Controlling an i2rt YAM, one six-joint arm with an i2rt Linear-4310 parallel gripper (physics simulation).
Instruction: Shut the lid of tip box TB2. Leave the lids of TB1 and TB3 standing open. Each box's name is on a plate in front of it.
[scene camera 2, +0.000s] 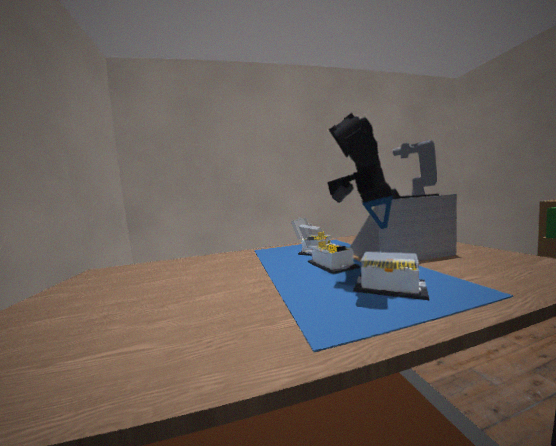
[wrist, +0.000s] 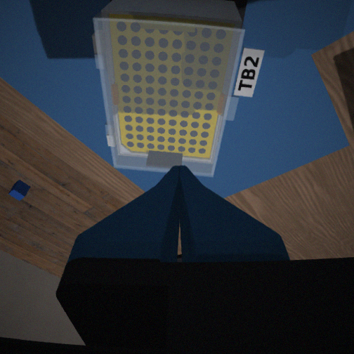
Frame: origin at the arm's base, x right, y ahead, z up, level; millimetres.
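Where they show: gripper, fingertip midpoint: (scene camera 2: 384, 228); arm's base, origin of the base link: (scene camera 2: 401, 222).
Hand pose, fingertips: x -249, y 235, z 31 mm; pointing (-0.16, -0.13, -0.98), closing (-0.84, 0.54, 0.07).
Each offset is from my fingertips to the top centre of the thing. "spot": to the spot under its first point. Level surfaces: height alone.
Tip box TB2 (wrist: 170, 90), named by its plate (wrist: 249, 72), shows a yellow rack under a translucent lid that lies over it and looks shut. The nearest white box @[dx -8, dy -7, dz -69 mm] (scene camera 2: 390, 280) seems to be the same box, with its lid down flat over yellow tips. A middle box @[dx +211, dy +52, dz -80 mm] (scene camera 2: 332, 260) shows its tips uncovered. At the far box @[spot: dx +245, dy +141, dz -76 mm] (scene camera 2: 306, 245) a translucent lid @[spot: dx +238, dy +163, dz -8 mm] (scene camera 2: 299, 227) stands tilted open. The other plates cannot be read. My gripper (scene camera 2: 383, 227) (wrist: 179, 176) is shut and empty, above the box, with its tips over the lid's lower edge in the wrist view.
The boxes stand on a blue mat @[dz -146 mm] (scene camera 2: 320, 330) on a wooden table @[dz -149 mm] (scene camera 2: 165, 320). A grey block (scene camera 2: 430, 230) stands behind the near box at the arm's base. A small blue cube (wrist: 19, 190) shows beyond the table edge in the wrist view.
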